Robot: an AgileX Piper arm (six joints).
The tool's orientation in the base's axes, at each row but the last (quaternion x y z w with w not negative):
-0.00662, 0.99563, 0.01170, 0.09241
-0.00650, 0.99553, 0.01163, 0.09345
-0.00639, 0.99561, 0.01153, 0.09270
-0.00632, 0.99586, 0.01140, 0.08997
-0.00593, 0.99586, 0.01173, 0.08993
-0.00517, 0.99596, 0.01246, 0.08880
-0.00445, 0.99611, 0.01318, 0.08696
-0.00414, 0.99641, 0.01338, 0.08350
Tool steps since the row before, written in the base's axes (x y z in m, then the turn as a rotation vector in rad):
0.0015, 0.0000, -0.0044, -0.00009, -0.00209, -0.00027
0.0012, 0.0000, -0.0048, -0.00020, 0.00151, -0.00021
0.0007, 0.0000, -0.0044, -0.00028, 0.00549, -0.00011
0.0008, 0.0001, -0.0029, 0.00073, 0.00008, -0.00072
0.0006, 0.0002, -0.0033, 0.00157, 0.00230, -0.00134
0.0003, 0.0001, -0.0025, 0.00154, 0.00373, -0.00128
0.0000, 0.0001, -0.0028, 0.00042, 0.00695, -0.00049
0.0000, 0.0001, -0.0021, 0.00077, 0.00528, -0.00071
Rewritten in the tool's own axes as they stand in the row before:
-0.0007, -0.0001, 0.0046, 0.00016, -0.00209, 0.00020
-0.0003, -0.0001, 0.0049, 0.00022, 0.00151, 0.00021
0.0001, -0.0001, 0.0045, 0.00024, 0.00549, 0.00019
-0.0003, 0.0000, 0.0030, -0.00059, 0.00005, 0.00084
0.0000, 0.0001, 0.0034, -0.00133, 0.00225, 0.00166
0.0001, 0.0000, 0.0025, -0.00132, 0.00368, 0.00163
0.0005, 0.0000, 0.0028, -0.00037, 0.00693, 0.00074
0.0003, 0.0000, 0.0021, -0.00067, 0.00525, 0.00097

